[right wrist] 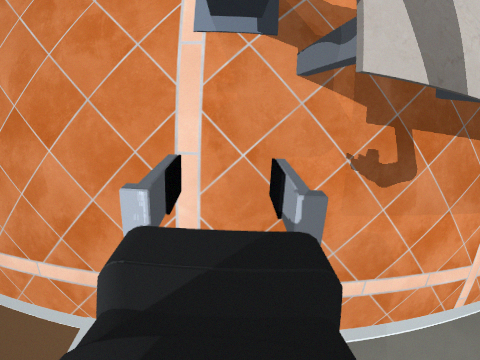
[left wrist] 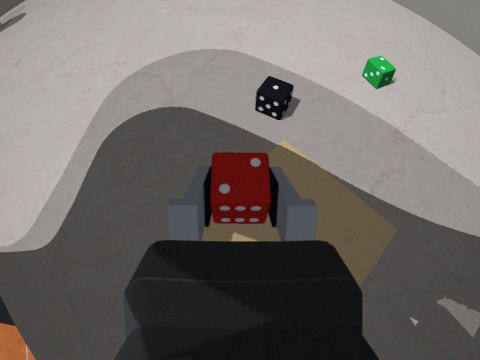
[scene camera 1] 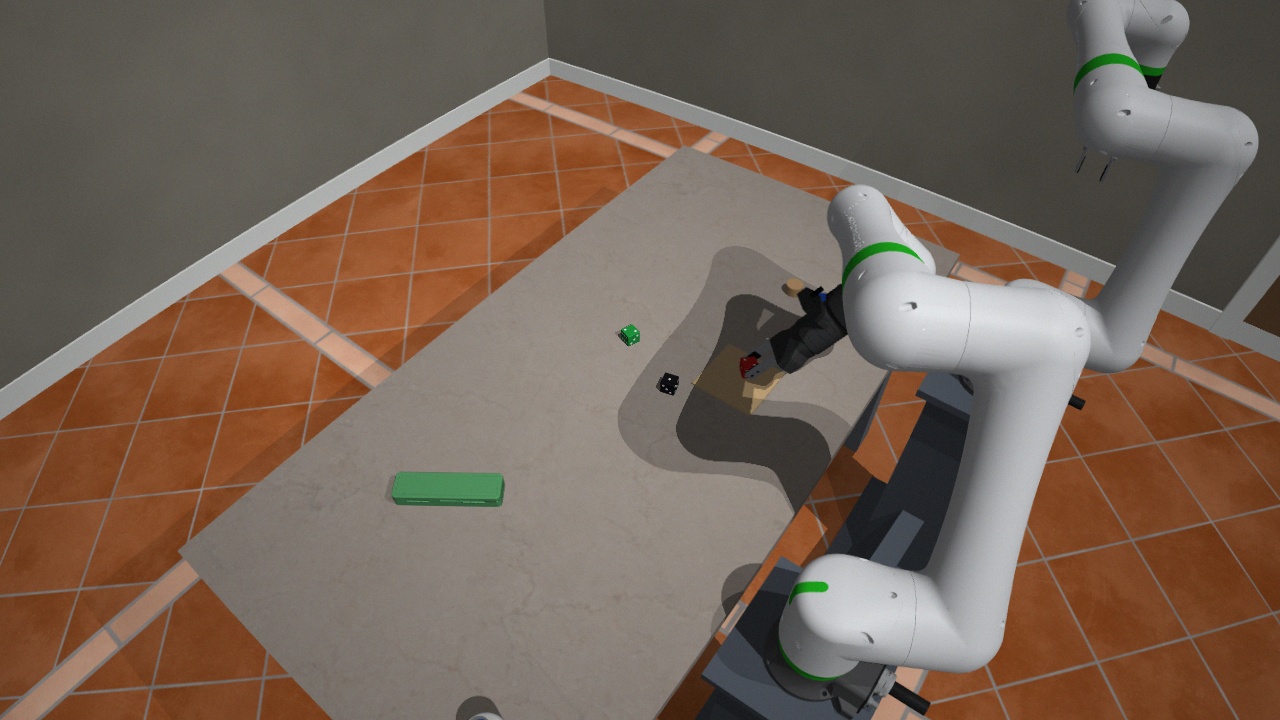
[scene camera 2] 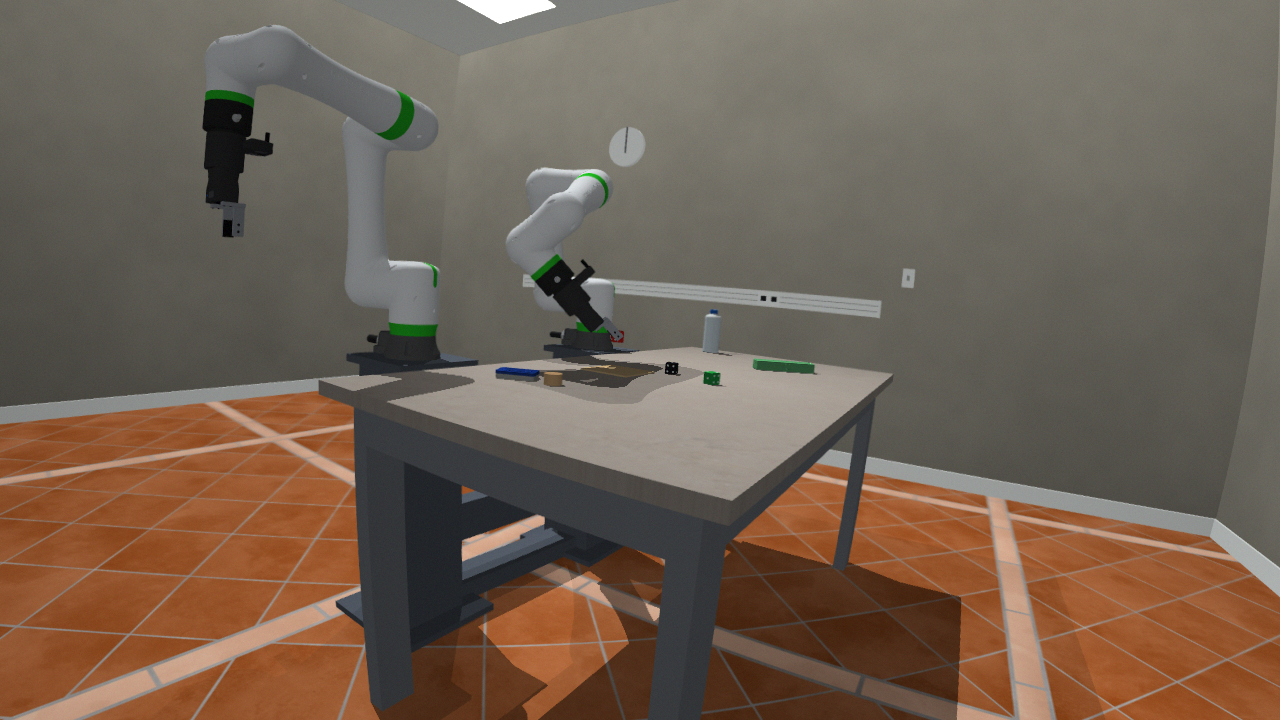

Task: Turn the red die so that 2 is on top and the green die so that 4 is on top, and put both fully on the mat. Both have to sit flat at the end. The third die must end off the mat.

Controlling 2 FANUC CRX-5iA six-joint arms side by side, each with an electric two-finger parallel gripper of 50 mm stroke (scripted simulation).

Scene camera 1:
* my left gripper: 746,369
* tan mat: 722,378
